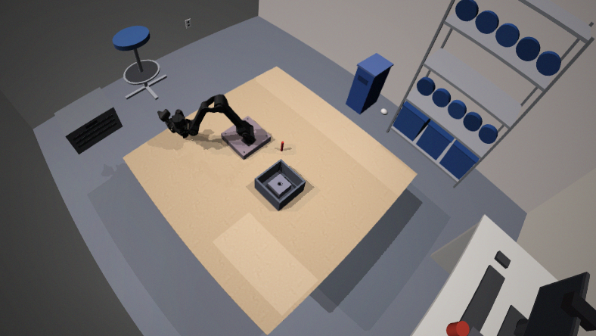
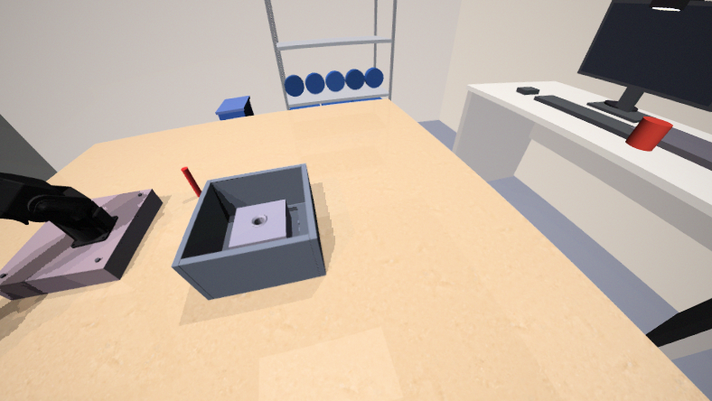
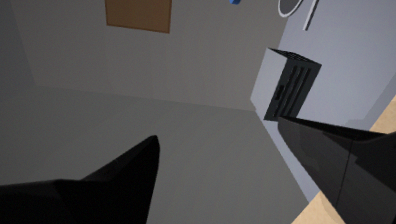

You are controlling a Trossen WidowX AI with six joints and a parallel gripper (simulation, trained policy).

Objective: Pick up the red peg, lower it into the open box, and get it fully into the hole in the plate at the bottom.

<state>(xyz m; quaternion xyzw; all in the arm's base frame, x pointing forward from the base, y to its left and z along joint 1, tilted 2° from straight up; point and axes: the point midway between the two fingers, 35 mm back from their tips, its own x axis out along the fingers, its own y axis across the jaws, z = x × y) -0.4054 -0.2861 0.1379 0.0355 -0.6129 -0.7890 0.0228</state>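
The red peg is 610 mm ahead of my gripper tip, 390 mm to the left of it and 140 mm below it. The rest, counted from my gripper tip: grey box: 760 mm ahead, 180 mm to the left, 160 mm below; pale plate: 760 mm ahead, 180 mm to the left, 140 mm below.
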